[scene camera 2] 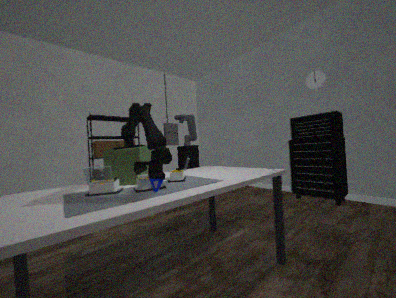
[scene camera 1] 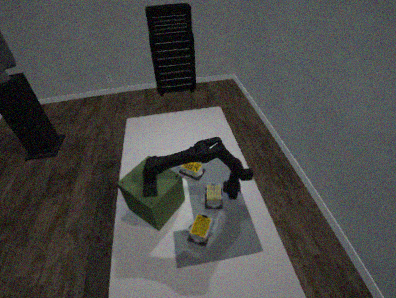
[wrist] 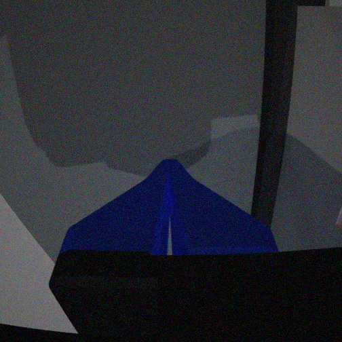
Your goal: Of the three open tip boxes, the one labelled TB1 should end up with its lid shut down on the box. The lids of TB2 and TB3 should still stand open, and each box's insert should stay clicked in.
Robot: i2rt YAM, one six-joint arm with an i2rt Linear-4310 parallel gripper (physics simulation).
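Where they show: gripper, fingertip midpoint: (scene camera 2: 155, 191); arm's base at its link origin: (scene camera 2: 129, 147) (scene camera 1: 150, 180).
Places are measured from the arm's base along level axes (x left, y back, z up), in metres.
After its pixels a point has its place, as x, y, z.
Observation:
Three tip boxes stand in a row; their labels cannot be read. The middle box (scene camera 1: 214, 196) {-0.049, -0.340, -0.164} (scene camera 2: 144, 184) {-0.047, -0.380, -0.208} looks paler on top and shows no upright lid, so its clear lid seems to lie down over it. The near box (scene camera 1: 201, 227) (scene camera 2: 103, 187) {-0.220, -0.274, -0.206} has a clear lid (scene camera 2: 97, 173) {-0.246, -0.302, -0.130} standing open. The far box (scene camera 1: 192, 170) (scene camera 2: 176, 176) {0.198, -0.292, -0.209} also has its lid (scene camera 2: 186, 163) {0.253, -0.336, -0.129} up. Yellow inserts show in the near and far boxes. My gripper (scene camera 1: 231, 193) {-0.014, -0.440, -0.243} (scene camera 2: 156, 190) {-0.014, -0.440, -0.243} (wrist: 169, 170) is shut and empty, low beside the middle box on its outer side.
The boxes stand on a grey mat (scene camera 1: 240, 240) {-0.301, -0.430, -0.242} (scene camera 2: 80, 204) {-0.326, -0.389, -0.242} on the white table (scene camera 1: 145, 275) {-0.398, 0.076, -0.245} (scene camera 2: 40, 227) {-0.435, -0.566, -0.245}. A green block (scene camera 1: 152, 195) {-0.099, -0.011, -0.002} (scene camera 2: 127, 165) {-0.052, -0.112, -0.118} stands by the arm's base, behind the boxes in scene camera 2. A dark box edge (wrist: 275, 110) runs right of the fingertips.

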